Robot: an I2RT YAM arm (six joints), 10 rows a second.
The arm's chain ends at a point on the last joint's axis. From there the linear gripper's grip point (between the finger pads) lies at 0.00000 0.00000 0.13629 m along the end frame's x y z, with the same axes.
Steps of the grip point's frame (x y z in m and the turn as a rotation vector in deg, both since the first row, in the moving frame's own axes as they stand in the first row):
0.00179, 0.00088, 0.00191, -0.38, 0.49, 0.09
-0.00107, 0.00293, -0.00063, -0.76, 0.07, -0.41
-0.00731, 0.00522, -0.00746, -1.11, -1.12, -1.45
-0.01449, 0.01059, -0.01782, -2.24, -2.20, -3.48
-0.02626, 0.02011, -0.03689, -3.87, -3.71, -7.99
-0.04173, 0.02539, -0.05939, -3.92, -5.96, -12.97
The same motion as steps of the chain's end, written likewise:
0.00063, -0.00002, 0.00192, -0.38, 0.49, 0.09
-0.00124, 0.00112, -0.00062, -0.76, 0.07, -0.41
-0.00468, 0.00255, -0.00741, -1.11, -1.12, -1.45
-0.00942, 0.00511, -0.01762, -2.24, -2.20, -3.48
-0.01812, 0.01033, -0.03629, -3.87, -3.71, -7.99
-0.02876, 0.01457, -0.05834, -3.92, -5.96, -12.97

